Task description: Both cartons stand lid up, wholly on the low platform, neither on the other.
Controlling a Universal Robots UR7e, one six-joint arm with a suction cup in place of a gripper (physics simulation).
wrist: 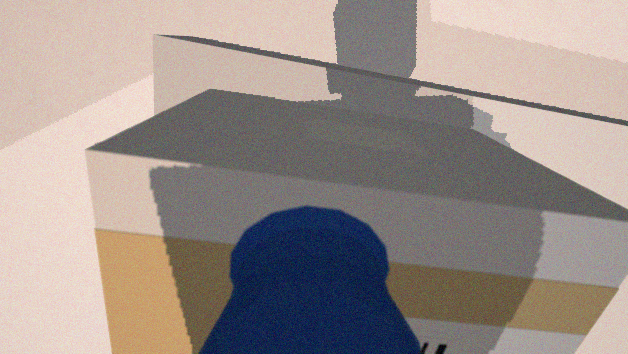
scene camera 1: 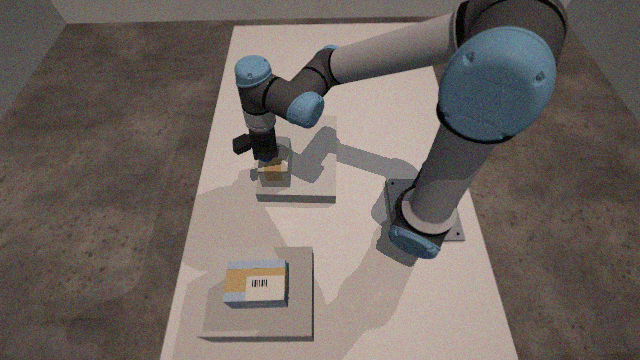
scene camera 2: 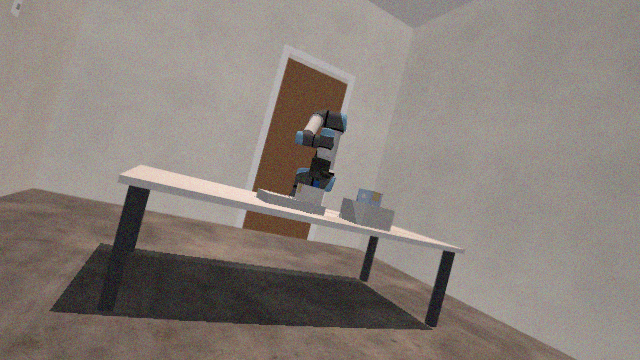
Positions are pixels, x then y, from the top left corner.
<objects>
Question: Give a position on a low grey platform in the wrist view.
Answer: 579, 146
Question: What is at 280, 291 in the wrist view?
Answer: The suction cup.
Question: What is the suction cup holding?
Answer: Nothing.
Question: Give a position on a low grey platform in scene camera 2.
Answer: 270, 197
</objects>
